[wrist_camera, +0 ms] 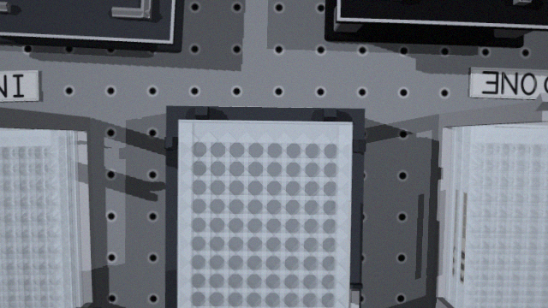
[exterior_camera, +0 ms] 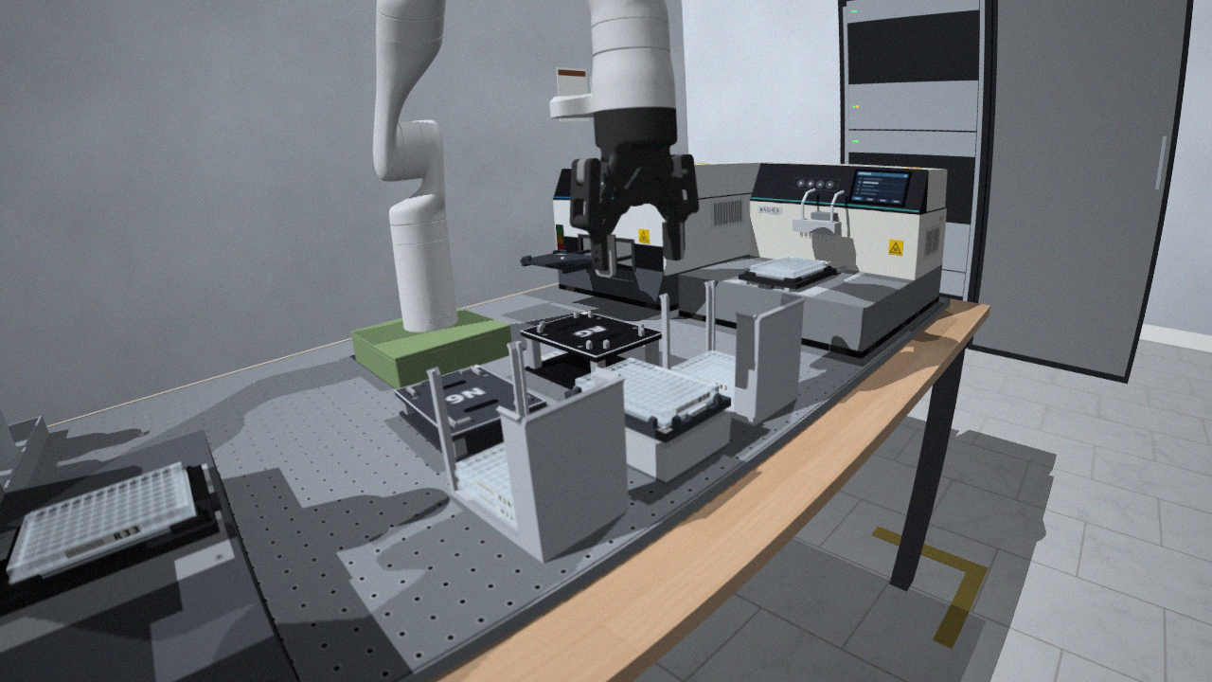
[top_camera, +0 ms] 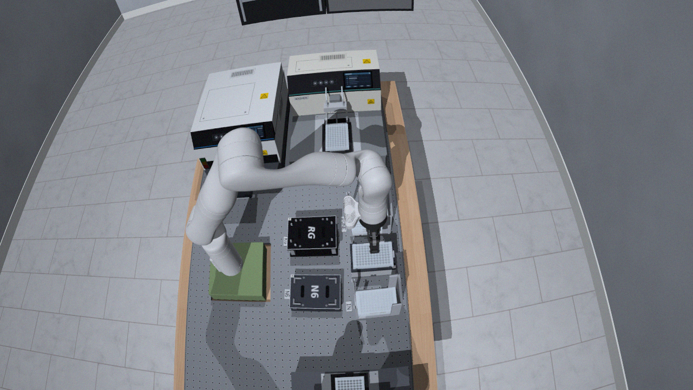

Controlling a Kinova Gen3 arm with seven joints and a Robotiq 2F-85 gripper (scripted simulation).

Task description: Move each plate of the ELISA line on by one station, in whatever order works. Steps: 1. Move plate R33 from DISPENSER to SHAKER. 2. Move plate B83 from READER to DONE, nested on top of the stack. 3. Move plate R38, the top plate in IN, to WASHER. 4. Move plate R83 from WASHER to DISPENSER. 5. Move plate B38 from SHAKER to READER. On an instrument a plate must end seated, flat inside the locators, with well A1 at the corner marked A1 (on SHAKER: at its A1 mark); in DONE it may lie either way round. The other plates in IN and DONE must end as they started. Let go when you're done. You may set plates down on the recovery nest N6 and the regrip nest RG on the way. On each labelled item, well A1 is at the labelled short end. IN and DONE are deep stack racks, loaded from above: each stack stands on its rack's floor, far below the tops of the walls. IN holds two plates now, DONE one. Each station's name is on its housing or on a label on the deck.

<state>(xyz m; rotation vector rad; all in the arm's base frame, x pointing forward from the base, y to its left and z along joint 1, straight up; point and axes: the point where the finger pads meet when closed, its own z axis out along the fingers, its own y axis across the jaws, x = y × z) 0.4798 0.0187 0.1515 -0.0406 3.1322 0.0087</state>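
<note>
Right now my hand is 13 cm above the plate B38. From my hand the other things lie so: RG nest: 20 cm behind, 14 cm below, 9 cm to the left; then plate R38: 17 cm below, 15 cm to the right, 1 cm ahead; then plate B83: 17 cm below, 15 cm to the left.
</note>
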